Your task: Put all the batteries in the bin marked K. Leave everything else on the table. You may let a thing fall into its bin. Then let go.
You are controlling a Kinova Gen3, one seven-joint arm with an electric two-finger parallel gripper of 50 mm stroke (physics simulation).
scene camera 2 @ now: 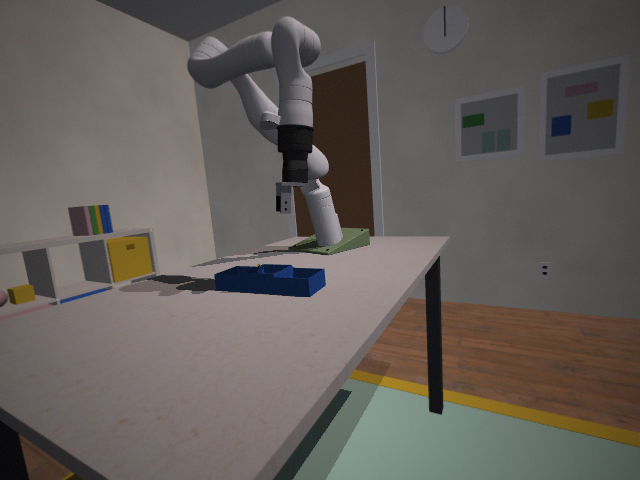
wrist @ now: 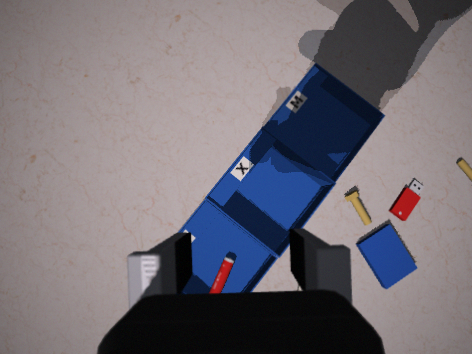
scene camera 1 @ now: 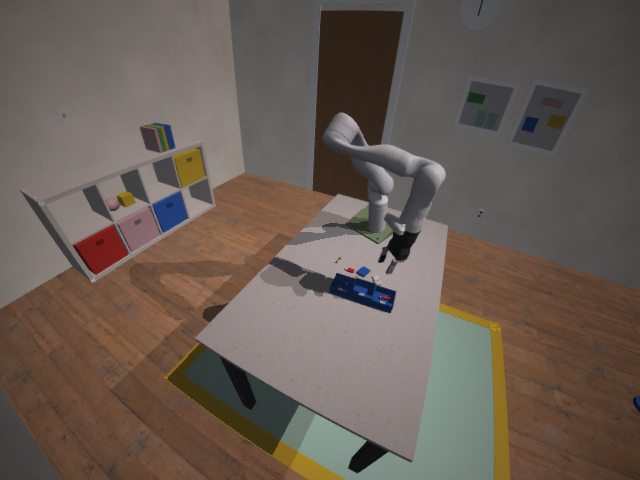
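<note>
A red battery lies in the bin marked K, at the end of the blue bin tray. K's label is mostly hidden behind a finger in the wrist view, and the battery's near end is cut off by the gripper body. X is the middle bin, M the far one; no battery shows in them. My gripper is open and empty, well above the table. No battery shows among the loose things on the table.
Beside the tray, on the robot's side, lie a blue block, a red USB stick, a yellow bolt, another yellow piece farther off, and a small pale piece.
</note>
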